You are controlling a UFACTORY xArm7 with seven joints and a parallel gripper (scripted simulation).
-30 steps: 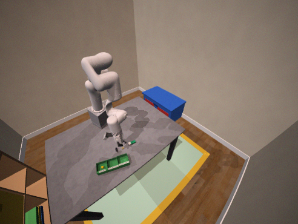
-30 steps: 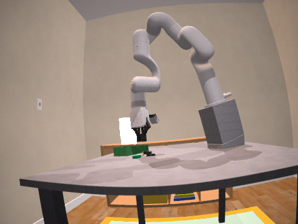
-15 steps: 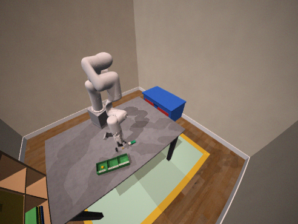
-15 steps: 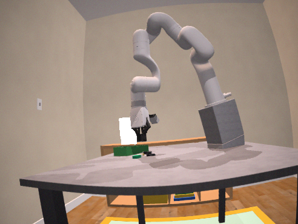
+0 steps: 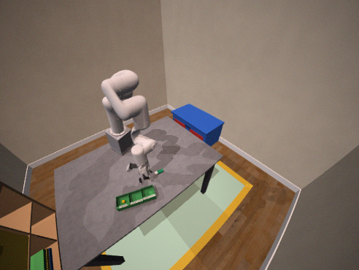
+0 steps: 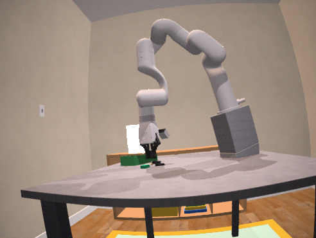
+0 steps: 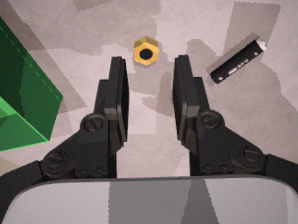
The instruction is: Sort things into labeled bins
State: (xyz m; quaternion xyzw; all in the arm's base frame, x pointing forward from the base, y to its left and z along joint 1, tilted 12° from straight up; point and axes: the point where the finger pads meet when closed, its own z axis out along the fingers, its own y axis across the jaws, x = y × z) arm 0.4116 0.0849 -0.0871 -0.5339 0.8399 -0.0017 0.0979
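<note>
The yellow nut is 5 cm below my hand. Also, from my hand: black cylinder: 6 cm to the right, 4 cm below; eraser-like block: 1 cm behind, 9 cm to the left, 5 cm below; small black object: 5 cm behind, 4 cm to the left, 5 cm below.
</note>
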